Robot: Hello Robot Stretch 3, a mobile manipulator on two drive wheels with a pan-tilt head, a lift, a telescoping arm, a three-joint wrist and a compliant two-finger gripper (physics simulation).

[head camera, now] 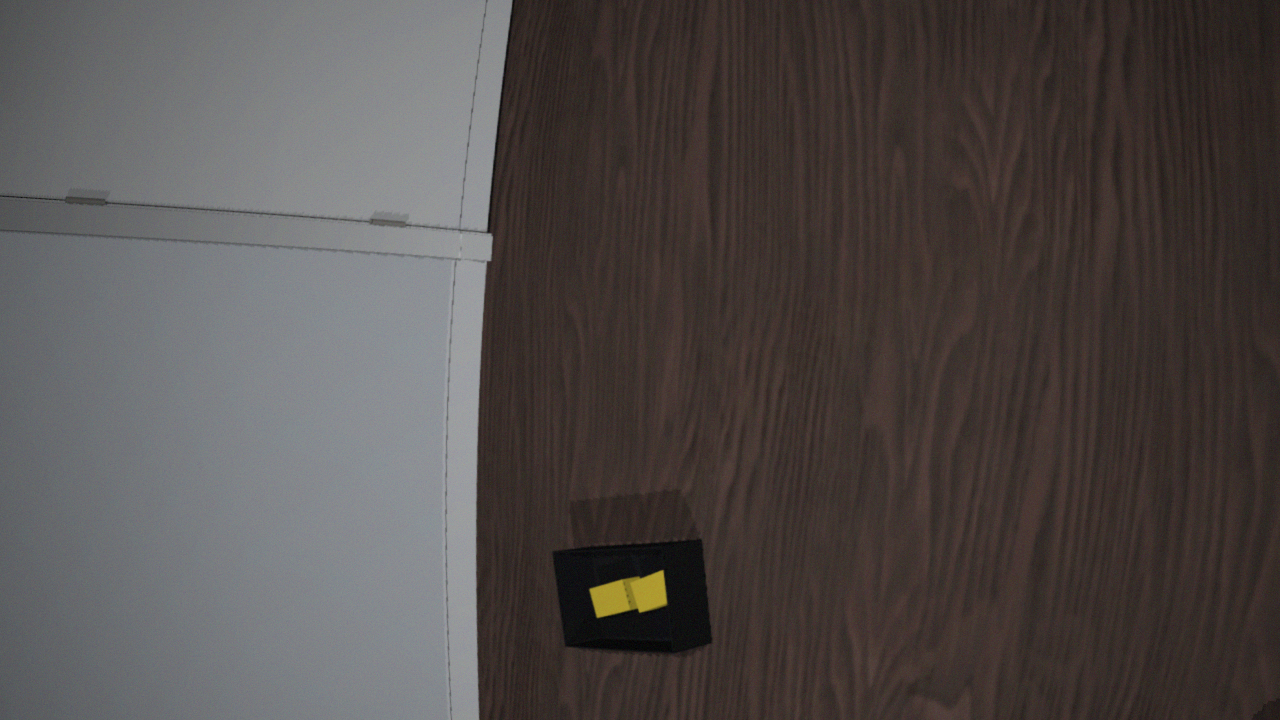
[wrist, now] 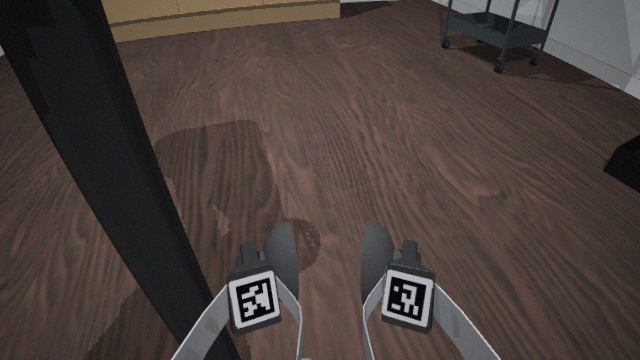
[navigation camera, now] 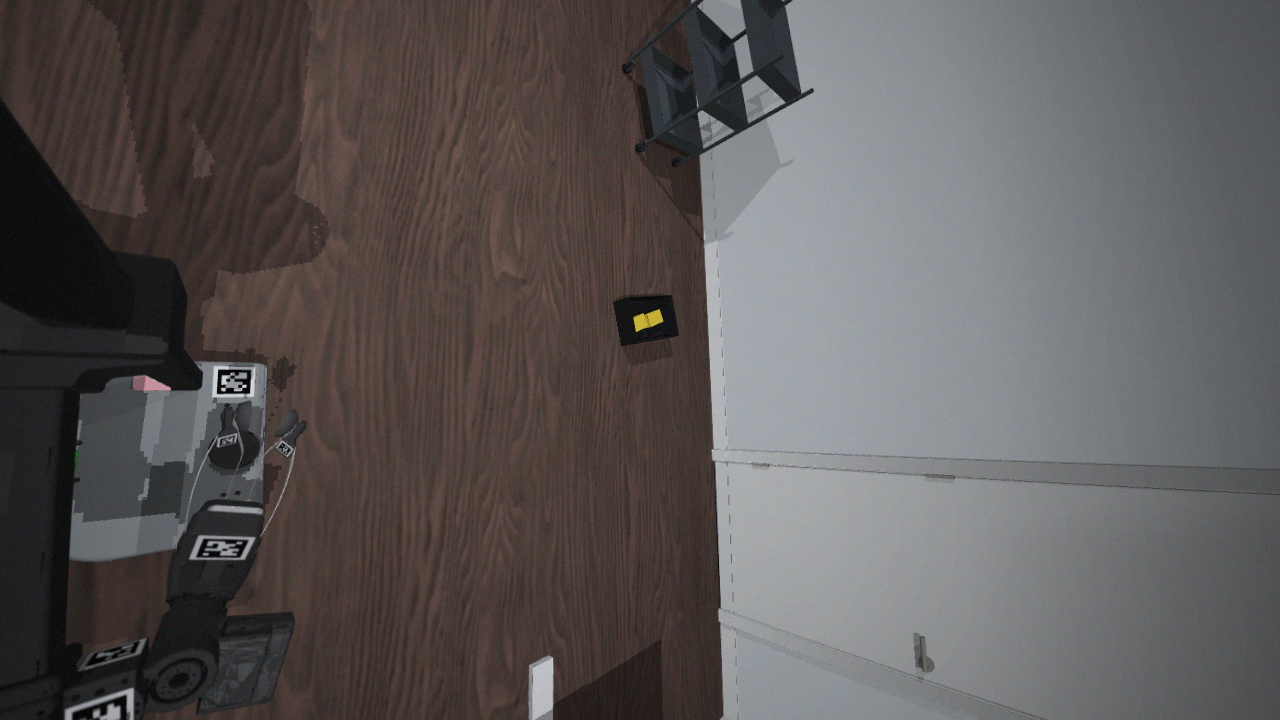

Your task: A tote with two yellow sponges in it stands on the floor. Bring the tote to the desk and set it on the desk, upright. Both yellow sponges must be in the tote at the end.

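Pixels of known places: gripper, fingertip midpoint: (wrist: 328, 249) (navigation camera: 270, 407); robot's base at its link origin: (navigation camera: 233, 445).
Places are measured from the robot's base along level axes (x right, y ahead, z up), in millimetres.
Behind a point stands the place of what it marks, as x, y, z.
A black tote (head camera: 689, 591) @(-391, 1196, 45) (navigation camera: 629, 333) @(-348, 1204, 64) stands upright on the floor near the wall, low in the head camera view and right of the middle in the navigation view. Part of a black thing, apparently the tote (wrist: 627, 165) @(-442, 1186, 62), shows at the right edge of the wrist view. Two yellow sponges, one on the left (head camera: 612, 599) @(-442, 1391, 48) (navigation camera: 640, 322) @(-409, 1293, 49) and one on the right (head camera: 650, 591) @(-406, 1289, 49) (navigation camera: 656, 317) @(-446, 1407, 49), lie touching inside the tote. My gripper (wrist: 328, 249) @(-69, 40, 534) (navigation camera: 266, 419) @(-69, 40, 534) is open and empty, over the robot's base and well apart from the tote. The desk's top does not show.
A dark wheeled cart (navigation camera: 760, 109) (wrist: 505, 42) @(-1312, 1370, 170) stands by the wall beyond the tote. A white desk foot (navigation camera: 540, 687) shows at the bottom of the navigation view. A door (navigation camera: 850, 537) @(579, 1856, 682) is in the wall. A black mast (wrist: 100, 150) @(-116, -63, 589) crosses the wrist view's left, before a wooden cabinet (wrist: 225, 19) @(-2682, 60, 66).
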